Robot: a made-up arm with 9 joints. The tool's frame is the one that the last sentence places.
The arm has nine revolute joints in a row. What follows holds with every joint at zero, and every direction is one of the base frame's.
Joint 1 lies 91.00 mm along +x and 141.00 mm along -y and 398.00 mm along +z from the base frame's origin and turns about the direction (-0.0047, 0.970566, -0.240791), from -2.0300 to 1.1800 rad.
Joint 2 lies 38.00 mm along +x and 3.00 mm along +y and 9.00 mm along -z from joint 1 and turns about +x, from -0.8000 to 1.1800 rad.
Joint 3 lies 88.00 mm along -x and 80.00 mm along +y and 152.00 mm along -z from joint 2 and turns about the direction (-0.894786, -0.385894, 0.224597), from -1.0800 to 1.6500 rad.
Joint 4 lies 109.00 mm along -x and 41.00 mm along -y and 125.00 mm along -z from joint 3 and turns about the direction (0.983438, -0.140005, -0.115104), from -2.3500 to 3.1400 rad.
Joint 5 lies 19.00 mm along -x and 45.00 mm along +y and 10.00 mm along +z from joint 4 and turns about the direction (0.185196, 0.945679, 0.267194), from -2.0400 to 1.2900 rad.
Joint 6 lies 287.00 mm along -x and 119.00 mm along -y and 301.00 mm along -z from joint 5 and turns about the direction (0.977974, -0.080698, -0.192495), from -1.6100 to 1.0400 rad.
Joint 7 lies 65.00 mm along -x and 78.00 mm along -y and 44.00 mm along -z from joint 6 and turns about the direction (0.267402, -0.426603, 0.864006), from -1.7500 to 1.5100 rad.
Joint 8 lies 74.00 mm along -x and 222.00 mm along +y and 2.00 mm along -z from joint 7 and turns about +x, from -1.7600 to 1.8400 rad.
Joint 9 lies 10.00 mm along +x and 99.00 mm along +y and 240.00 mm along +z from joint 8 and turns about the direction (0.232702, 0.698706, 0.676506), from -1.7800 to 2.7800 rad.
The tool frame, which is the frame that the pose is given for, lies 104.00 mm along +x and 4.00 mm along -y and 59.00 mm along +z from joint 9; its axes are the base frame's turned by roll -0.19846, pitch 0.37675 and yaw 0.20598 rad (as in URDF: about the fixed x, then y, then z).
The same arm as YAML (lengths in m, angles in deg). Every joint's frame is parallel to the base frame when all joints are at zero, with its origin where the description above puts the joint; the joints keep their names.
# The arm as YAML. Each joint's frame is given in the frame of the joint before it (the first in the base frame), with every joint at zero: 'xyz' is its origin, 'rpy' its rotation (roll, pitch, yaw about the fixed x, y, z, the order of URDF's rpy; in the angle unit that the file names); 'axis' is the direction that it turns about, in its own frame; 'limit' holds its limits. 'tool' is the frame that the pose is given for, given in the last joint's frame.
units:
  length: m
  angle: deg
joints:
  - name: joint 1
    type: revolute
    origin:
      xyz: [0.091, -0.141, 0.398]
      rpy: [0.0, 0.0, 0.0]
    axis: [-0.0047, 0.970566, -0.240791]
    limit:
      lower: -116.31
      upper: 67.61
  - name: joint 2
    type: revolute
    origin:
      xyz: [0.038, 0.003, -0.009]
      rpy: [0.0, 0.0, 0.0]
    axis: [1.0, 0.0, 0.0]
    limit:
      lower: -45.84
      upper: 67.61
  - name: joint 3
    type: revolute
    origin:
      xyz: [-0.088, 0.08, -0.152]
      rpy: [0.0, 0.0, 0.0]
    axis: [-0.894786, -0.385894, 0.224597]
    limit:
      lower: -61.88
      upper: 94.54
  - name: joint 4
    type: revolute
    origin:
      xyz: [-0.109, -0.041, -0.125]
      rpy: [0.0, 0.0, 0.0]
    axis: [0.983438, -0.140005, -0.115104]
    limit:
      lower: -134.65
      upper: 179.91
  - name: joint 5
    type: revolute
    origin:
      xyz: [-0.019, 0.045, 0.01]
      rpy: [0.0, 0.0, 0.0]
    axis: [0.185196, 0.945679, 0.267194]
    limit:
      lower: -116.88
      upper: 73.91
  - name: joint 6
    type: revolute
    origin:
      xyz: [-0.287, -0.119, -0.301]
      rpy: [0.0, 0.0, 0.0]
    axis: [0.977974, -0.080698, -0.192495]
    limit:
      lower: -92.25
      upper: 59.59
  - name: joint 7
    type: revolute
    origin:
      xyz: [-0.065, -0.078, -0.044]
      rpy: [0.0, 0.0, 0.0]
    axis: [0.267402, -0.426603, 0.864006]
    limit:
      lower: -100.27
      upper: 86.52
  - name: joint 8
    type: revolute
    origin:
      xyz: [-0.074, 0.222, -0.002]
      rpy: [0.0, 0.0, 0.0]
    axis: [1.0, 0.0, 0.0]
    limit:
      lower: -100.84
      upper: 105.42
  - name: joint 9
    type: revolute
    origin:
      xyz: [0.01, 0.099, 0.24]
      rpy: [0.0, 0.0, 0.0]
    axis: [0.232702, 0.698706, 0.676506]
    limit:
      lower: -101.99
      upper: 159.28
tool:
  origin:
    xyz: [0.104, -0.004, 0.059]
    rpy: [-11.37, 21.59, 11.8]

